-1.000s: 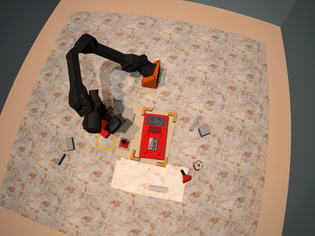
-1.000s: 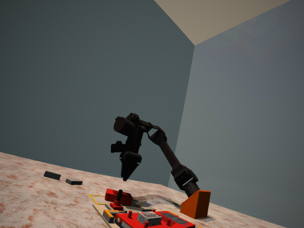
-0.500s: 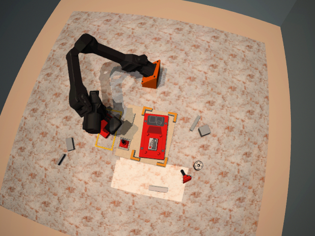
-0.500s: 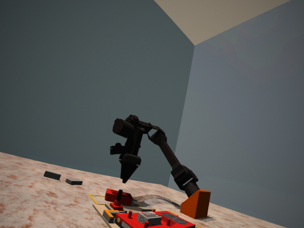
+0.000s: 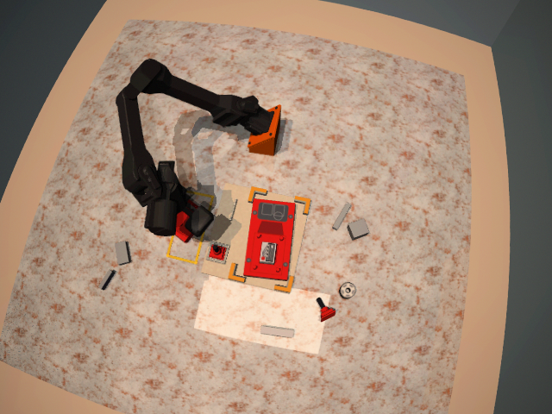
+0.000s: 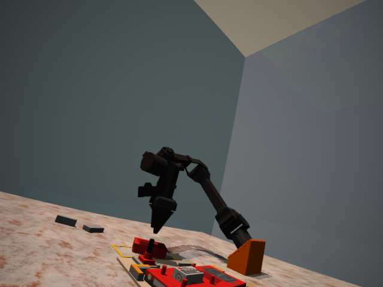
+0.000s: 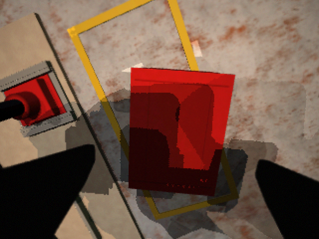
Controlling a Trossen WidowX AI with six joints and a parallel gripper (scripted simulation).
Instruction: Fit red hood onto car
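My gripper tip is now 5 cm above the red hood. From my gripper tip the other things lie so: grey engine block: 23 cm to the left, 4 cm below, 2 cm ahead.
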